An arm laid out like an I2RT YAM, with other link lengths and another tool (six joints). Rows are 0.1 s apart.
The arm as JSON. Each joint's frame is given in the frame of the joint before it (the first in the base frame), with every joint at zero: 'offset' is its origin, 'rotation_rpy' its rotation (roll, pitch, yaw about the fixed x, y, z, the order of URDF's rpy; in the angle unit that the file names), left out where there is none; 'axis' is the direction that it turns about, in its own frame. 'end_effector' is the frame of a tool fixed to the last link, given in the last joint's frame.
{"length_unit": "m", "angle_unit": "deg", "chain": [
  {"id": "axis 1", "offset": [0.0, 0.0, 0.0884], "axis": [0.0, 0.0, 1.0]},
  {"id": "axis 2", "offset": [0.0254, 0.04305, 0.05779], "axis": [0.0, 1.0, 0.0]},
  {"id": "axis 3", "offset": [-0.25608, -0.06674, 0.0], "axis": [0.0, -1.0, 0.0]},
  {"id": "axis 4", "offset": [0.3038, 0.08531, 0.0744], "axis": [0.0, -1.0, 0.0]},
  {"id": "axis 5", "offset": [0.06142, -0.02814, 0.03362], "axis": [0.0, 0.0, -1.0]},
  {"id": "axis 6", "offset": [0.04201, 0.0, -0.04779], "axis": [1.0, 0.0, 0.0]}
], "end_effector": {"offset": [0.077, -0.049, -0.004], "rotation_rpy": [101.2, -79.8, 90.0]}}
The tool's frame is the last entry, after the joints.
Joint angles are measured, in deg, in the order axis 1, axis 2, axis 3, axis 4, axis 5, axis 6. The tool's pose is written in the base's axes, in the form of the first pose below.
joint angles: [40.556 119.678 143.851 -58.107 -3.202 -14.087]
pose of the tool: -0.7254 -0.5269 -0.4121 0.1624 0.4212 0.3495 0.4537
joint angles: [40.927 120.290 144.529 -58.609 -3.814 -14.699]
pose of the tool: -0.7210 -0.5357 -0.4074 0.1653 0.4195 0.3546 0.4517
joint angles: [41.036 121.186 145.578 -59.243 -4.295 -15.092]
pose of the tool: -0.7191 -0.5410 -0.4028 0.1672 0.4200 0.3578 0.4492
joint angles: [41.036 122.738 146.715 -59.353 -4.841 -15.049]
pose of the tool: -0.7194 -0.5430 -0.3978 0.1711 0.4242 0.3630 0.4421
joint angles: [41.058 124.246 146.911 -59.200 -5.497 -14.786]
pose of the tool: -0.7224 -0.5447 -0.3876 0.1766 0.4291 0.3694 0.4293
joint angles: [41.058 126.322 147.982 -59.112 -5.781 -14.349]
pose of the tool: -0.7265 -0.5436 -0.3798 0.1800 0.4354 0.3756 0.4168
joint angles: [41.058 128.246 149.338 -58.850 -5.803 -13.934]
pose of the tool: -0.7292 -0.5412 -0.3772 0.1817 0.4413 0.3807 0.4080
